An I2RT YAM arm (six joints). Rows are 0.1 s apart.
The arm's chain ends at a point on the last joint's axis. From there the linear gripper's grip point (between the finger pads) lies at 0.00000 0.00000 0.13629 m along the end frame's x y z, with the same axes.
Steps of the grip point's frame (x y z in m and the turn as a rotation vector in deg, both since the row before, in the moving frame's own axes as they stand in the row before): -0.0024, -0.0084, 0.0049, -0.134, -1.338, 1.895; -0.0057, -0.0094, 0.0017, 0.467, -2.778, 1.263; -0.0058, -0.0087, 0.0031, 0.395, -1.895, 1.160; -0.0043, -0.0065, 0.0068, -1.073, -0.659, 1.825; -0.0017, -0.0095, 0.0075, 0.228, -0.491, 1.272; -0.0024, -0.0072, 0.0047, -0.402, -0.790, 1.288
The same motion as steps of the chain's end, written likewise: 0.0008, -0.0087, 0.0049, -0.134, -1.338, 1.895; 0.0009, -0.0082, 0.0019, 0.467, -2.778, 1.263; -0.0013, -0.0077, 0.0032, 0.395, -1.895, 1.160; -0.0027, -0.0090, 0.0068, -1.073, -0.659, 1.825; -0.0005, -0.0089, 0.0075, 0.228, -0.491, 1.272; -0.0005, -0.0081, 0.0047, -0.402, -0.790, 1.288
